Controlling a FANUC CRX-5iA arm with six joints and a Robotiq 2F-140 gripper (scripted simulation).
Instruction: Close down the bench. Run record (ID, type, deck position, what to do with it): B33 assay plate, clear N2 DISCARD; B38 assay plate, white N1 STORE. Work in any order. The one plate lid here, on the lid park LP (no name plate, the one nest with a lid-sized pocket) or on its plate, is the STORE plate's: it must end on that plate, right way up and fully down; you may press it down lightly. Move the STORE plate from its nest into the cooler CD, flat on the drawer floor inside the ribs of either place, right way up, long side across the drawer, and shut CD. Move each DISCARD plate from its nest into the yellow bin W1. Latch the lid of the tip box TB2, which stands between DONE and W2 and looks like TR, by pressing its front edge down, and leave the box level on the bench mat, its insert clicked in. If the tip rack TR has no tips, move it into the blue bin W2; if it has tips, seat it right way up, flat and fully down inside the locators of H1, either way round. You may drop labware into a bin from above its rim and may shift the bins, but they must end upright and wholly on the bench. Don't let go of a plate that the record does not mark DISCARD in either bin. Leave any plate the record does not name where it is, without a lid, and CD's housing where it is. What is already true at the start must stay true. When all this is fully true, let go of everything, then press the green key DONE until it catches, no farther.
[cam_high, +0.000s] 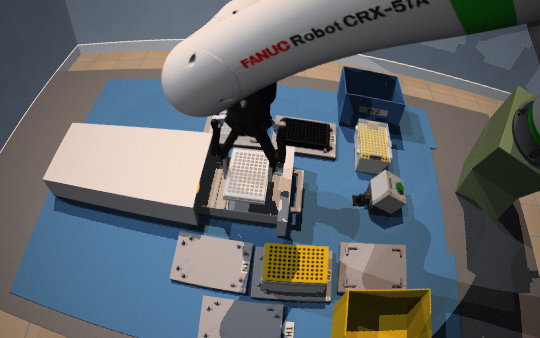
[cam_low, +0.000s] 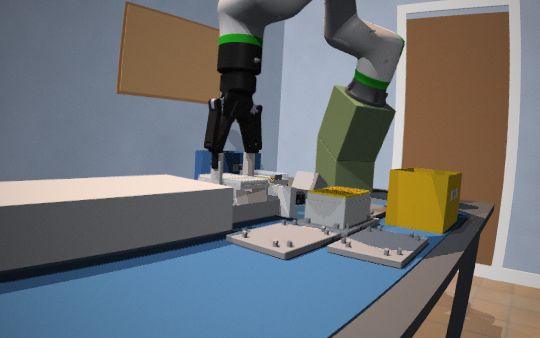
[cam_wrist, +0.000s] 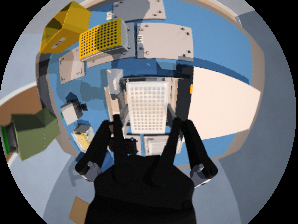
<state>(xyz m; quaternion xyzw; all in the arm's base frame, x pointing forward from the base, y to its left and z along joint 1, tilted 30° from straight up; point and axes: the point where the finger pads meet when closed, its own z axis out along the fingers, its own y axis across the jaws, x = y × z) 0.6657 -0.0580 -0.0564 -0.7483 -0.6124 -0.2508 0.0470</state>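
Right now the cooler drawer is 7 cm below my hand and 4 cm ahead of it. From my hand the other things lie so: cooler CD: 17 cm ahead, 6 cm below, 2 cm to the right; then clear plate: 20 cm to the right, 8 cm below, 4 cm ahead; then tip rack TR: 20 cm to the left, 10 cm behind, 4 cm below.
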